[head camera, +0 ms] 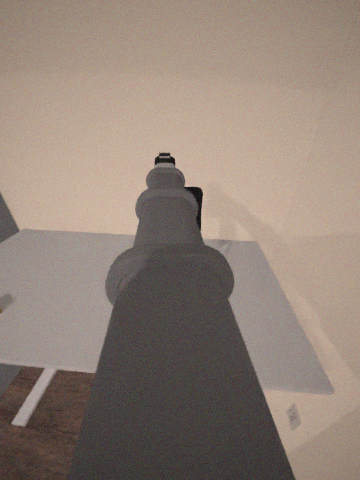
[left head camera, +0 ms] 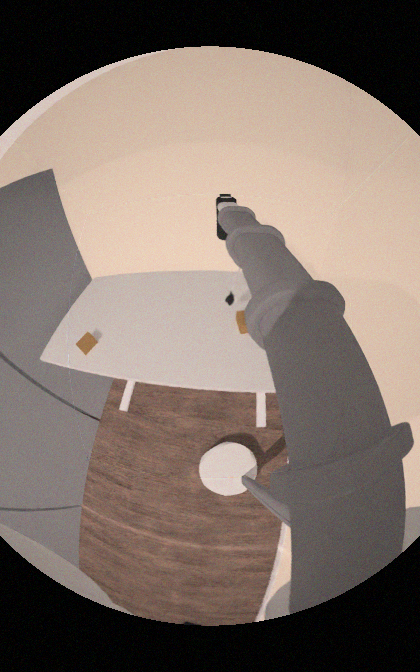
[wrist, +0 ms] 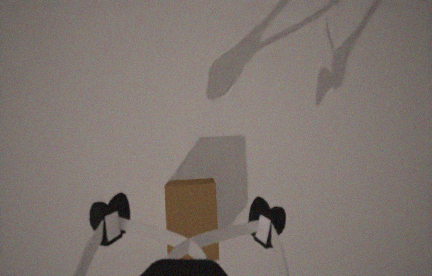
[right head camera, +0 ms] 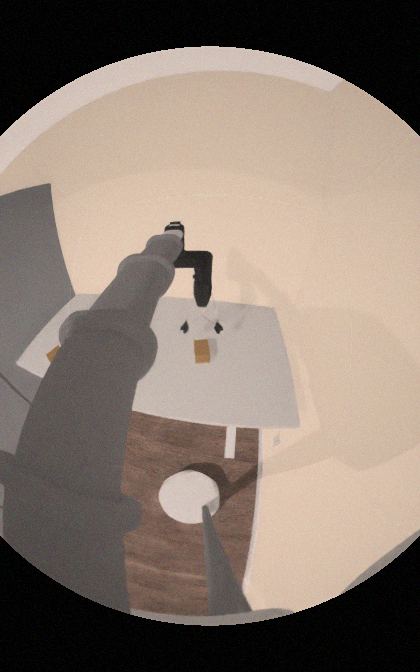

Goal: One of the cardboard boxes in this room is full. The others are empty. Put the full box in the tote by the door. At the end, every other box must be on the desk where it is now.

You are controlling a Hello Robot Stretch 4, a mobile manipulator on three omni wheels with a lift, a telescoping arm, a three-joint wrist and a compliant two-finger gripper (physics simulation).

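Places are measured from the robot's base along level axes (x right, y down, z ahead), in metres.
Where they show: gripper, fingertip midpoint: (wrist: 190, 210).
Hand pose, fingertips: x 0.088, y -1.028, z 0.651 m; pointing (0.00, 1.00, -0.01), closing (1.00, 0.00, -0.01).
After its pixels a point has its place.
A cardboard box (left head camera: 242, 321) (right head camera: 202, 351) (wrist: 192, 207) @[x 0.089, y -0.972, z 0.641 m] stands on the white desk (head camera: 50, 280) @[x -0.523, y -0.922, z 0.742 m] (left head camera: 165, 325) (right head camera: 250, 370) (wrist: 75, 100) @[x -0.073, y -0.922, z 0.769 m]; the arm partly covers it in the left head camera view. My gripper (right head camera: 201, 328) (wrist: 190, 210) @[x 0.088, y -1.028, z 0.651 m] is open and empty, above the desk. In the wrist view its fingertips are on either side of the box with gaps; in the right head camera view they are just behind it. A second box (left head camera: 87, 343) (right head camera: 53, 354) stands near the desk's left end. Neither box shows whether it is full. The tote does not show.
A tall grey panel (left head camera: 30, 250) (right head camera: 25, 250) stands left of the desk. A wall (head camera: 225, 125) @[x 0.288, y -1.526, z 1.082 m] is behind the desk and on its right. A round white object (left head camera: 228, 470) (right head camera: 189, 496) is in front of the desk, over the wooden floor (left head camera: 150, 500) (right head camera: 165, 560).
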